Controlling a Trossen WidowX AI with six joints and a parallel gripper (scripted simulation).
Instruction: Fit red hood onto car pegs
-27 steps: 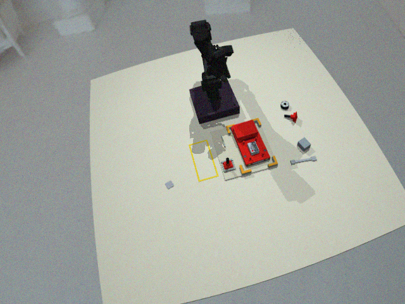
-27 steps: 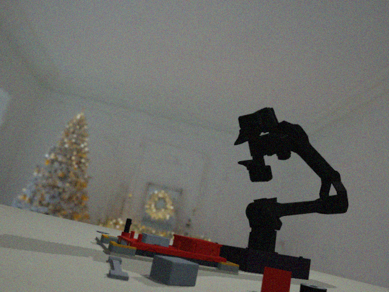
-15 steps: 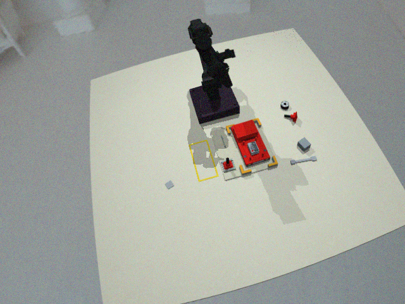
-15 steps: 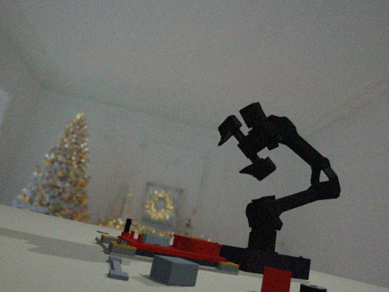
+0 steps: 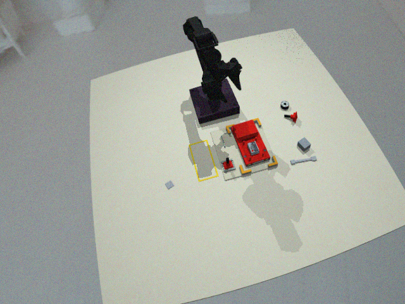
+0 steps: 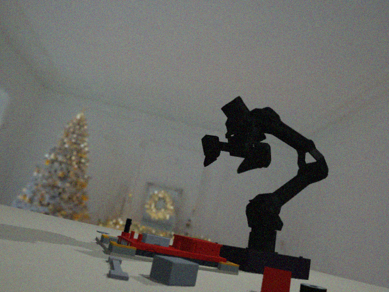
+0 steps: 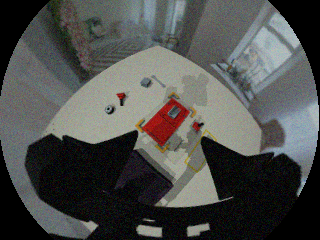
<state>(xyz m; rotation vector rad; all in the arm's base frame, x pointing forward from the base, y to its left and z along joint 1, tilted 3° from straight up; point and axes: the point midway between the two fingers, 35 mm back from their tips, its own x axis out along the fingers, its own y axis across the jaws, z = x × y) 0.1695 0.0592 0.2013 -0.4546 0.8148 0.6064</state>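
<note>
Right now my gripper tip is 180 mm above the red hood, 40 mm to the right of it and 40 mm short of it. Round my gripper tip: wheel: 260 mm to the left, 210 mm below, 80 mm behind; then grey cube: 270 mm to the left, 210 mm below, 150 mm ahead; then grey engine block: 200 mm below, 130 mm ahead, 50 mm to the left.
</note>
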